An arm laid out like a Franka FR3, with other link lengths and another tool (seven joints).
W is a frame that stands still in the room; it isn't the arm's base.
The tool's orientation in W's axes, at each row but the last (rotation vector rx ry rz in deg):
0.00, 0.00, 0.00
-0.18, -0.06, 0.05
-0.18, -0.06, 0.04
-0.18, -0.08, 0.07
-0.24, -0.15, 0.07
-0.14, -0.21, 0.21
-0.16, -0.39, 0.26
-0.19, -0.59, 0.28
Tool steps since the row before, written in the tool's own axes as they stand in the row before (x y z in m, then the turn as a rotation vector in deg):
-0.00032, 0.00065, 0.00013, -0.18, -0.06, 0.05
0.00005, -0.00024, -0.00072, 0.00, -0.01, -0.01
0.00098, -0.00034, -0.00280, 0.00, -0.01, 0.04
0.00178, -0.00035, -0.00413, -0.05, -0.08, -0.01
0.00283, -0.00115, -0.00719, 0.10, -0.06, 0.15
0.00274, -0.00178, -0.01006, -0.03, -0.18, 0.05
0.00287, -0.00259, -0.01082, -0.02, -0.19, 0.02
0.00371, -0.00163, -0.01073, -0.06, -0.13, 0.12
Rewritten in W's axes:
-0.00032, 0.00065, 0.00013, -0.18, -0.06, 0.05
0.00005, -0.00024, -0.00072, 0.00, -0.01, -0.01
0.00098, -0.00035, -0.00280, 0.00, -0.01, 0.04
0.00179, -0.00036, -0.00413, -0.05, -0.08, -0.01
0.00285, -0.00118, -0.00718, 0.10, -0.06, 0.15
0.00278, -0.00179, -0.01005, -0.03, -0.18, 0.05
0.00296, -0.00261, -0.01079, -0.02, -0.19, 0.02
0.00383, -0.00165, -0.01069, -0.06, -0.13, 0.12

